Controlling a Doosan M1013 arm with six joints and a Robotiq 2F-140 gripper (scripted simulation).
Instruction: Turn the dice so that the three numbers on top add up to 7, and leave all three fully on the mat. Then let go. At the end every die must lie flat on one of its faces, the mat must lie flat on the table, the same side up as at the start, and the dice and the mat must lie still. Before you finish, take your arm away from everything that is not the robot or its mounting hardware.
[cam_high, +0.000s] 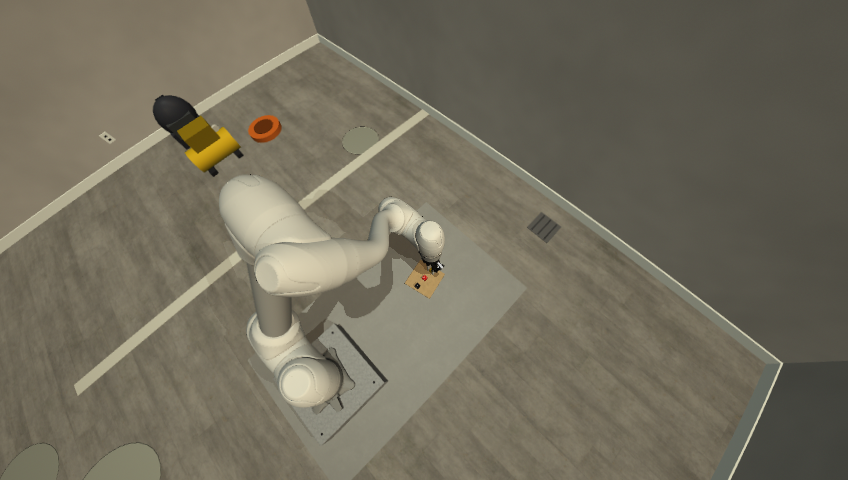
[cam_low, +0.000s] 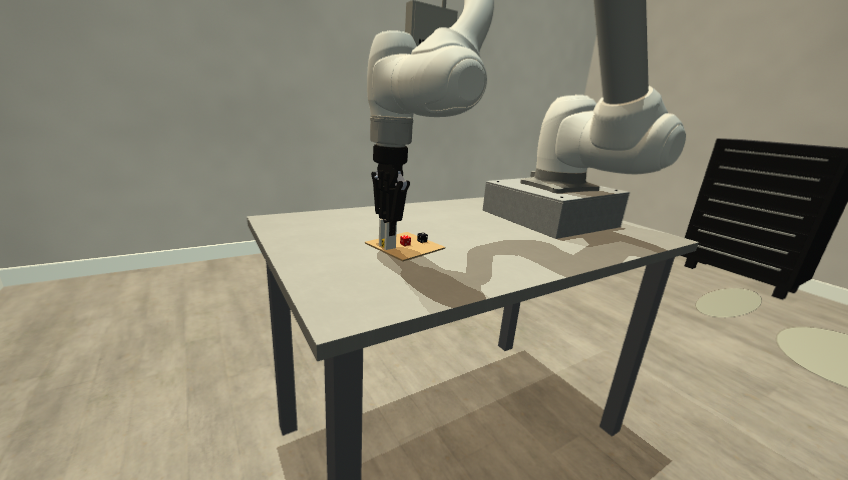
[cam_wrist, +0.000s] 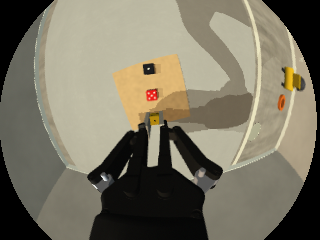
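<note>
My hand is 2 cm above the yellow die. The rest, counted from my hand: tan mat 5 cm behind, 4 cm below, 1 cm to the right; then red die 5 cm behind, 3 cm below, 1 cm to the right; then small white die 10 cm behind, 3 cm below, 2 cm to the right.
</note>
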